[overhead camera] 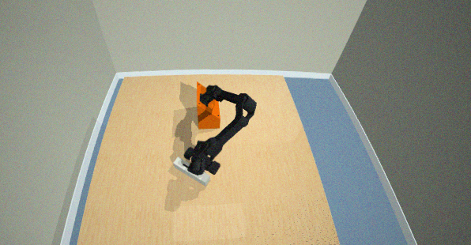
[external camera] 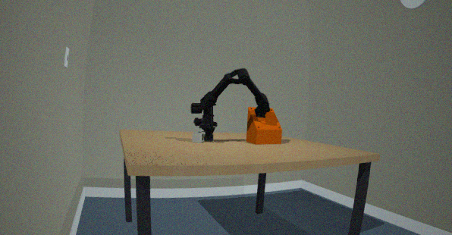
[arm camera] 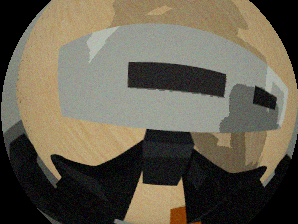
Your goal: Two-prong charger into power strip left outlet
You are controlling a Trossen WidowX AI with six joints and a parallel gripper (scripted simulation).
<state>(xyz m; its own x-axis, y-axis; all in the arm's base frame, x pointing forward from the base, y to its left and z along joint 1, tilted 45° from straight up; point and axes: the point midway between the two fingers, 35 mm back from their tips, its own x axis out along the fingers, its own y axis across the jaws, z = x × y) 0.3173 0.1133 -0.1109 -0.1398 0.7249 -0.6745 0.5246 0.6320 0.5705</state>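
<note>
The dark block lies 1 cm ahead of my gripper tip, 1 cm to the right of it and 1 cm above it.
</note>
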